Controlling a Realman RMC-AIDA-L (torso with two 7-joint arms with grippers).
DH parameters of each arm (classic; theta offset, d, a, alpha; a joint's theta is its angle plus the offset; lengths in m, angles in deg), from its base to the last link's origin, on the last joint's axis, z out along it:
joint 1: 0 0.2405 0 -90
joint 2: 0 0 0 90
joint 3: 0 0.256 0 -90
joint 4: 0 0 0 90
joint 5: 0 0.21 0 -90
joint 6: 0 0 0 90
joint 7: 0 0.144 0 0
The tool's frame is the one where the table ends.
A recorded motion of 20 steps. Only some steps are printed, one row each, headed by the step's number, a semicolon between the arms.
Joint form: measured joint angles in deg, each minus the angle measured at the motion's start. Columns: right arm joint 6, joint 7, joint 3, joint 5, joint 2, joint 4, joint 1; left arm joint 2, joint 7, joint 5, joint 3, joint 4, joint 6, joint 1.
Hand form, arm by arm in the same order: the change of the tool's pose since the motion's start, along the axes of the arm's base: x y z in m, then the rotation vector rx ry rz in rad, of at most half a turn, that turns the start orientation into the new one. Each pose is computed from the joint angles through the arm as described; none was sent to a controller.
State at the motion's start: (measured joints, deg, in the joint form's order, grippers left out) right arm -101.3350 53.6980 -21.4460 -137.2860 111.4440 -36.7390 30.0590; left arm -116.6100 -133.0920 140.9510 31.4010 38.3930 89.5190 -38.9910
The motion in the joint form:
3: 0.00 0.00 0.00 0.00 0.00 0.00 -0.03; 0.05 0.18 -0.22 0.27 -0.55 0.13 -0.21
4: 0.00 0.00 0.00 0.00 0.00 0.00 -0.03; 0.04 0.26 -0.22 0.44 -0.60 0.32 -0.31
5: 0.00 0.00 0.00 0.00 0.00 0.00 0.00; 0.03 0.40 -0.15 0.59 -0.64 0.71 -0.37
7: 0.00 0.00 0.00 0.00 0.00 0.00 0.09; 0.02 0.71 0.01 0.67 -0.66 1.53 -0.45
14: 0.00 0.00 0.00 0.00 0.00 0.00 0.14; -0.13 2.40 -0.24 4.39 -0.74 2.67 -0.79
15: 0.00 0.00 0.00 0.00 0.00 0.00 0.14; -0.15 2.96 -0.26 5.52 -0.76 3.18 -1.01
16: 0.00 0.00 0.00 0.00 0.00 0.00 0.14; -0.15 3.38 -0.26 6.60 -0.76 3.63 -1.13
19: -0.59 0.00 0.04 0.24 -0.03 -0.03 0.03; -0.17 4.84 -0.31 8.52 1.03 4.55 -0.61
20: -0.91 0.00 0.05 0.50 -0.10 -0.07 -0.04; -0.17 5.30 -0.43 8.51 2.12 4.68 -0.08
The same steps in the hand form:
3: 0.0002 -0.0002 0.0000 0.0000 0.0000 -0.0005; 0.0015 -0.0003 -0.0019 -0.0092 -0.0053 -0.0052
4: 0.0002 -0.0002 0.0000 0.0000 0.0000 -0.0005; 0.0025 -0.0004 -0.0024 -0.0147 -0.0056 -0.0099
5: 0.0000 0.0000 0.0000 0.0000 0.0000 0.0000; 0.0033 -0.0013 -0.0030 -0.0233 -0.0065 -0.0153
7: -0.0005 0.0005 0.0000 0.0000 0.0000 0.0016; 0.0045 -0.0030 -0.0036 -0.0376 -0.0098 -0.0247
14: -0.0007 0.0008 0.0000 0.0000 0.0000 0.0024; 0.0103 -0.0069 -0.0106 -0.0976 0.0158 -0.0909
15: -0.0007 0.0008 0.0000 0.0000 0.0000 0.0024; 0.0127 -0.0080 -0.0126 -0.1184 0.0233 -0.1141
16: -0.0007 0.0008 0.0000 0.0000 0.0000 0.0024; 0.0142 -0.0094 -0.0142 -0.1378 0.0310 -0.1326
19: -0.0015 -0.0004 0.0005 -0.0030 0.0086 0.0052; 0.0146 -0.0111 -0.0118 -0.1517 0.0590 -0.1814
20: -0.0019 -0.0009 0.0014 -0.0025 0.0136 0.0073; 0.0130 -0.0111 -0.0084 -0.1390 0.0661 -0.1905

